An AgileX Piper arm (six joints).
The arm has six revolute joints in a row. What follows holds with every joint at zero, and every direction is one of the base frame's. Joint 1 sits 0.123 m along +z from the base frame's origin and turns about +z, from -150 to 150 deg. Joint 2 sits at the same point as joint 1 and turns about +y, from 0 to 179.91 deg. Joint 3 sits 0.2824 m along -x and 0.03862 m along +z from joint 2 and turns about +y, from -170 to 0 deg. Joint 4 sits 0.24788 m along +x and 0.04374 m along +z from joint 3 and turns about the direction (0.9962, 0, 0.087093), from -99.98 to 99.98 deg. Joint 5 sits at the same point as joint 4 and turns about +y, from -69.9 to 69.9 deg. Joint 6 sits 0.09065 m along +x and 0.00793 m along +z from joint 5 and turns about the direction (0.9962, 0, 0.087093), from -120 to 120 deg. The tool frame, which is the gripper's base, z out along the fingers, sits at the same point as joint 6; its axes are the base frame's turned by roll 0, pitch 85 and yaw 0 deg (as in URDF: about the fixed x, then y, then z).
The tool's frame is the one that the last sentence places.
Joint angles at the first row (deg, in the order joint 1, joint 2, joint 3, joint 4, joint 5, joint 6):
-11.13, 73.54, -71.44, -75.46, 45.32, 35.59
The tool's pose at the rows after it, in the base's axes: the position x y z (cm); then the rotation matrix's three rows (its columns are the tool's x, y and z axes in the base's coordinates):
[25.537, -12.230, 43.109], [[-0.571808, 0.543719, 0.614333], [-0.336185, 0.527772, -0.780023], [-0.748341, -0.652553, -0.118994]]
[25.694, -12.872, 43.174], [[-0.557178, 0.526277, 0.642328], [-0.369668, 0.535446, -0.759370], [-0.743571, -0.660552, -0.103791]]
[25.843, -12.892, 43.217], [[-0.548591, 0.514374, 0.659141], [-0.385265, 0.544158, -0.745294], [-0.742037, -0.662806, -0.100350]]
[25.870, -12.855, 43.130], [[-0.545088, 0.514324, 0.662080], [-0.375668, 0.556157, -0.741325], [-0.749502, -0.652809, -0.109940]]
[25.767, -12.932, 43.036], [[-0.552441, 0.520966, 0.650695], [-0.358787, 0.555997, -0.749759], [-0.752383, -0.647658, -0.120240]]
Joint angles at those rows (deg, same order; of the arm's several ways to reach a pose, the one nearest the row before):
-14.43, 73.54, -72.02, -74.53, 38.68, 34.58
-16.72, 73.77, -72.04, -74.43, 34.28, 33.61
-17.11, 73.85, -72.14, -73.98, 32.64, 32.91
-17.11, 73.85, -72.14, -72.85, 32.52, 32.64
-17.11, 73.86, -72.14, -72.23, 33.47, 32.55

